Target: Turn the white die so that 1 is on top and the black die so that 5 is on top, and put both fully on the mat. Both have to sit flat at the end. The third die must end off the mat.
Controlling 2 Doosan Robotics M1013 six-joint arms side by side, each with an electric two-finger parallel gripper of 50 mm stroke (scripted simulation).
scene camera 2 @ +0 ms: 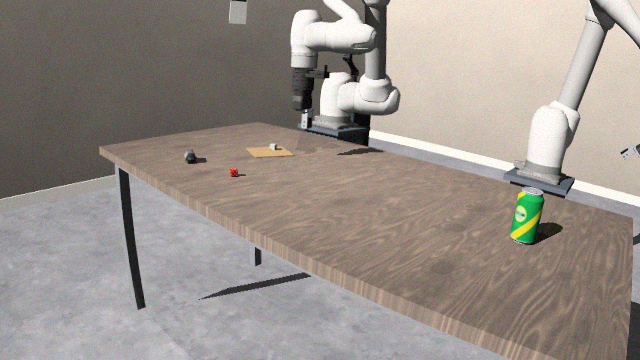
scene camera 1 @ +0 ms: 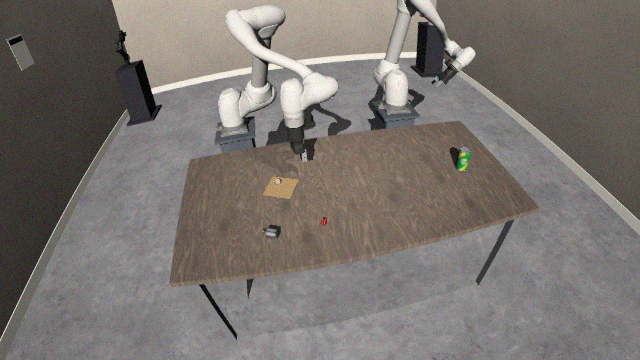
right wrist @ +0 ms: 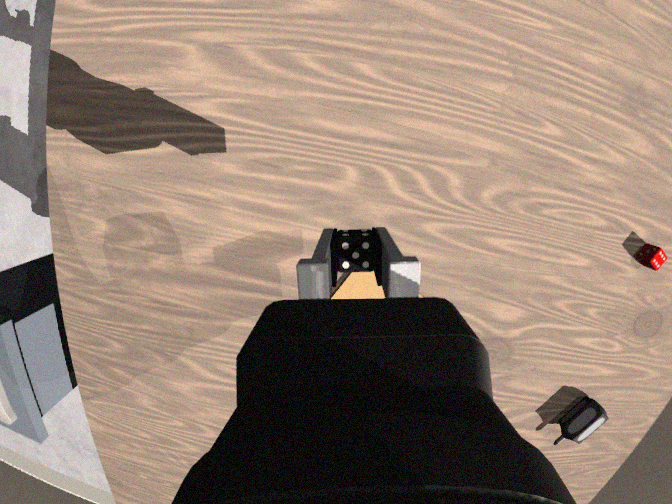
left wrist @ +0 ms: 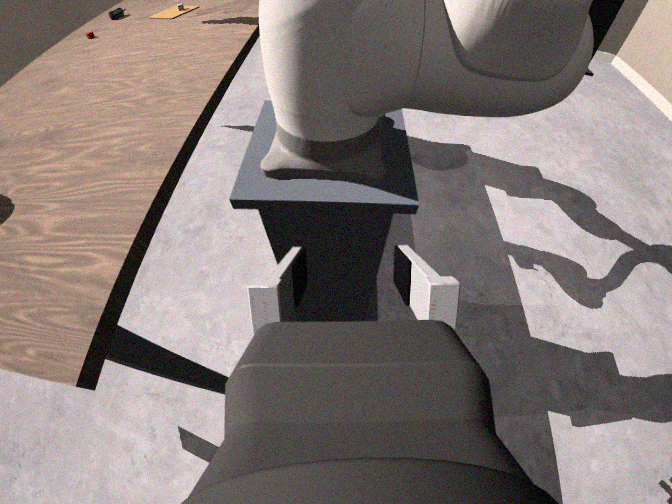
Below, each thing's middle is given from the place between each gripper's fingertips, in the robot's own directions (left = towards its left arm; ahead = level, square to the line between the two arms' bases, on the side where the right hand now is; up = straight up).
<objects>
My right hand (scene camera 2: 306, 127) is 60 mm short of the tan mat (right wrist: 358, 285), 130 mm to the left of it and 120 mm above it. Also, from my right hand: black die (right wrist: 355, 248): 10 mm below.
The black die lies 102 cm to the right of my left hand, 64 cm ahead of it and 5 cm below it. The rest, counted from my left hand: tan mat: 115 cm to the right, 70 cm ahead, 16 cm below.
</objects>
